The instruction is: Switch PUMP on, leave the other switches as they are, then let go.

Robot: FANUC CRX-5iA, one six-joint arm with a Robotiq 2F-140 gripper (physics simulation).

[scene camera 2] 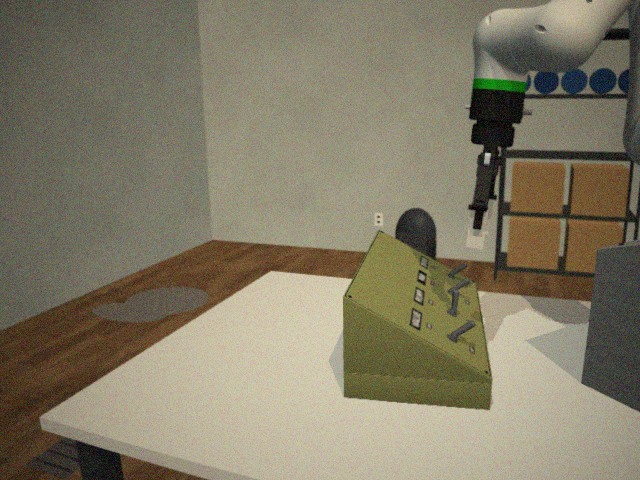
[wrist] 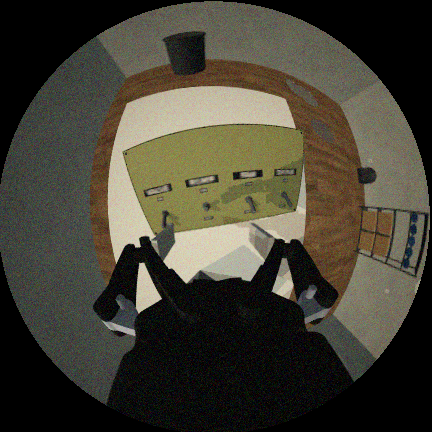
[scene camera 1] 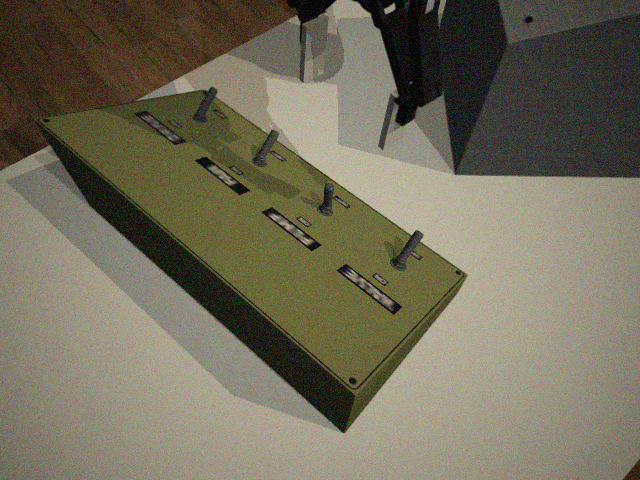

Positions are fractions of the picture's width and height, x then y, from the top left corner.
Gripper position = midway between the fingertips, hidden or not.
Note:
In view: my gripper (scene camera 1: 0.55, 0.23) and an olive sloped switch box (wrist: 0.52, 0.39).
My gripper also shows in scene camera 2 (scene camera 2: 0.75, 0.50) and in the wrist view (wrist: 0.49, 0.54).

